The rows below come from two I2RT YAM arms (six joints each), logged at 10 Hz.
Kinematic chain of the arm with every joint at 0, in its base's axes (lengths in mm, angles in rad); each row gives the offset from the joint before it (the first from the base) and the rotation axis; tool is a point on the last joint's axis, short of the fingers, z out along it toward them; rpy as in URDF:
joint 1: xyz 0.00 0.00 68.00 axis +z
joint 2: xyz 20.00 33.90 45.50 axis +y
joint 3: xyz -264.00 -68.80 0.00 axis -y
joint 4: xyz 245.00 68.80 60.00 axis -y
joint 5: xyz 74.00 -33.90 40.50 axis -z
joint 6: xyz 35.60 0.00 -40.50 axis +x
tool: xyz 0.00 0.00 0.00 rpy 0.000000 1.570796 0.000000
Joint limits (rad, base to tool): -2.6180..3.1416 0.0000..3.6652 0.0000..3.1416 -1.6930..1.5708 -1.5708..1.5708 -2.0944..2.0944
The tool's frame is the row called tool.
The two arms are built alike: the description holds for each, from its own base.
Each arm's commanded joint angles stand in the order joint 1, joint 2, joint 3, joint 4, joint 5, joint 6.
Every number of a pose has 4 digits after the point. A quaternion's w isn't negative.
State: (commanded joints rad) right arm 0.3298 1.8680 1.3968 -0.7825 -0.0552 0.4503; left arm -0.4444 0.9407 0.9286 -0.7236 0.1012 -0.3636
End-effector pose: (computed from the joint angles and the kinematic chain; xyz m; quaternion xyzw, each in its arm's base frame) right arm 0.3561 0.1240 0.2041 0.0551 0.9856 0.0852 0.1356; left arm 0.1711 -0.0855 0.3104 0.0574 0.9113 -0.2017 0.3542
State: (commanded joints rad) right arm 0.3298 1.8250 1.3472 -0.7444 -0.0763 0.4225; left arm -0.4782 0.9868 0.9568 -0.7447 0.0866 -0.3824
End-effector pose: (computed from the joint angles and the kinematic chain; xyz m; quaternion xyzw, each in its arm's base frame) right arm 0.3482 0.1221 0.2067 0.0390 0.9834 0.0986 0.1474; left arm 0.1756 -0.0945 0.3098 0.0609 0.9191 -0.1978 0.3353
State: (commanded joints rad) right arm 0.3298 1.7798 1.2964 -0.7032 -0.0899 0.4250; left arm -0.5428 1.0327 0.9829 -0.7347 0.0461 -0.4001
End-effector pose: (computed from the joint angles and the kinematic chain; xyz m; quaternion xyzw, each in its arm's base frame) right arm 0.3401 0.1198 0.2095 0.0381 0.9799 0.1113 0.1610; left arm 0.1789 -0.1098 0.3105 0.0746 0.9205 -0.1929 0.3315
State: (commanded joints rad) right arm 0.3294 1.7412 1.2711 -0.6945 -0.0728 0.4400; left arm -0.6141 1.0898 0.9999 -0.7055 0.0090 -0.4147
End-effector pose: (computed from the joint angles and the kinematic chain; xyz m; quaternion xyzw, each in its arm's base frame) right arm 0.3338 0.1168 0.2156 0.0468 0.9777 0.1087 0.1735; left arm 0.1829 -0.1293 0.3070 0.0938 0.9210 -0.1896 0.3271
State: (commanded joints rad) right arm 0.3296 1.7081 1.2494 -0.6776 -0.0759 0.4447; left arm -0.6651 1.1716 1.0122 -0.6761 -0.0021 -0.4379
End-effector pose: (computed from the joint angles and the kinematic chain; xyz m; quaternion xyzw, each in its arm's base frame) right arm 0.3288 0.1153 0.2210 0.0480 0.9746 0.1156 0.1855; left arm 0.1907 -0.1495 0.2958 0.1054 0.9272 -0.1875 0.3066
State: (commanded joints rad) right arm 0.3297 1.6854 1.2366 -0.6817 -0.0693 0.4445; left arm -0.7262 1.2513 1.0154 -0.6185 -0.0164 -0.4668
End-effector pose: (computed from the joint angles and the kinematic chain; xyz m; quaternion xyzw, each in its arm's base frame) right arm 0.3243 0.1136 0.2245 0.0484 0.9741 0.1137 0.1893; left arm 0.1958 -0.1731 0.2826 0.1183 0.9290 -0.1906 0.2943
